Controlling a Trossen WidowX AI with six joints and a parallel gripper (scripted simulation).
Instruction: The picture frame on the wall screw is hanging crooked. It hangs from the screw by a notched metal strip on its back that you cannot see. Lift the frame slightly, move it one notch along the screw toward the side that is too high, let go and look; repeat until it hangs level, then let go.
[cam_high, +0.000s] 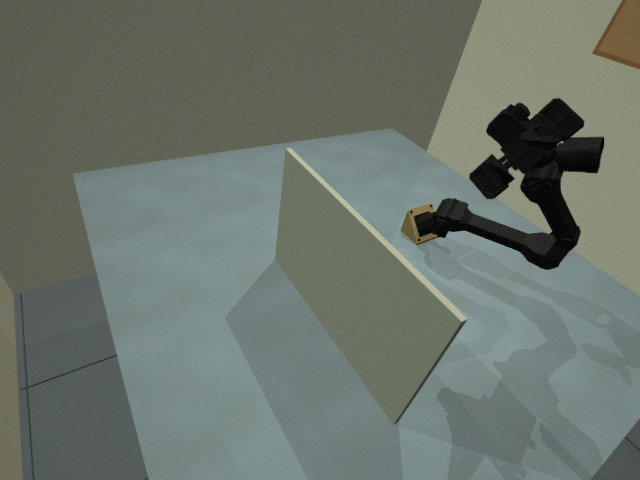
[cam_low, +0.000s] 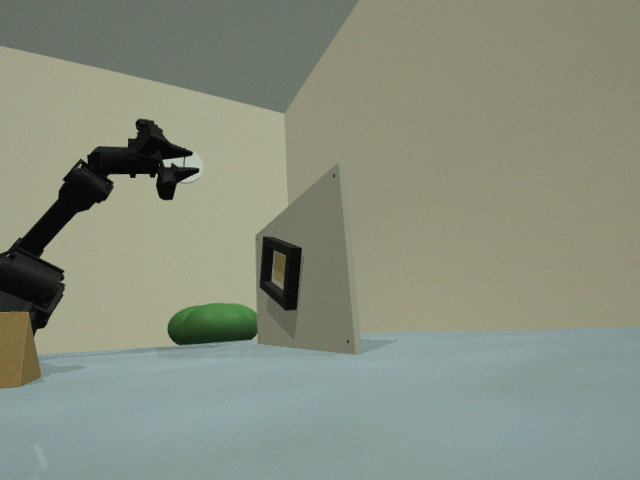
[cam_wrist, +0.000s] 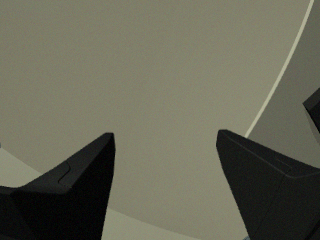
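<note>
Right now my gripper tip is 180 mm short of the picture frame, 80 mm to the left of it and 270 mm above it. From my gripper tip the other things lie so: wall panel: 190 mm ahead, 90 mm to the right, 290 mm below.
</note>
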